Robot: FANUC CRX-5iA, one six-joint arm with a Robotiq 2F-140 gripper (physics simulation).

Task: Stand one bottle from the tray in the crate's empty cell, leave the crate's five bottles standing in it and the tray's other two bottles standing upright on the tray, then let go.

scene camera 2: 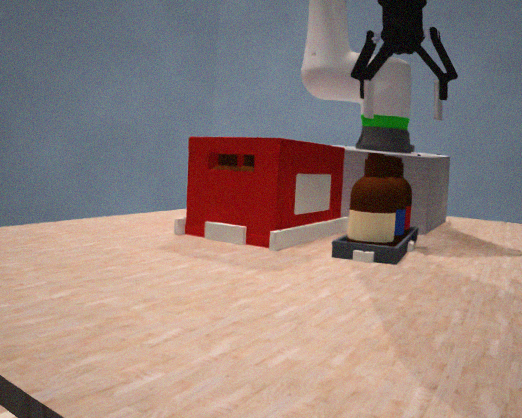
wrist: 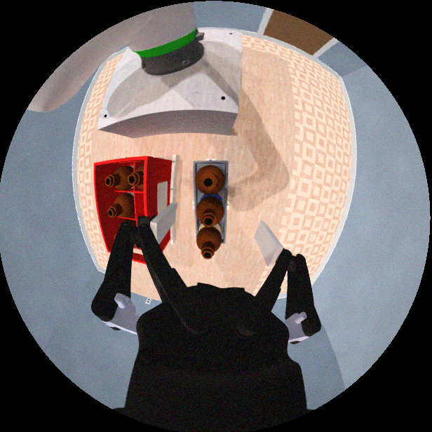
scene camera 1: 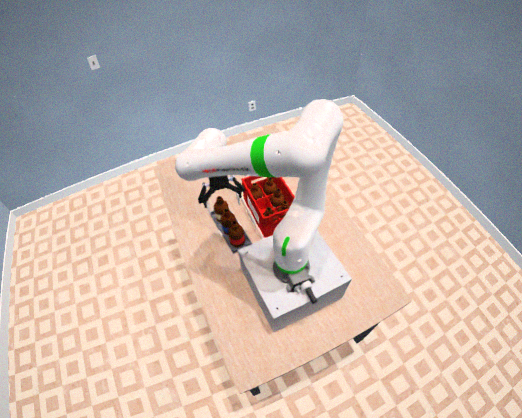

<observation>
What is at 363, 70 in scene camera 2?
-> My gripper.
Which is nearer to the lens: the blue-labelled bottle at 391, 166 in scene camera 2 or the cream-label bottle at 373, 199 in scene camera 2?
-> The cream-label bottle.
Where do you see a blue-labelled bottle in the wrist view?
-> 209, 210
</observation>
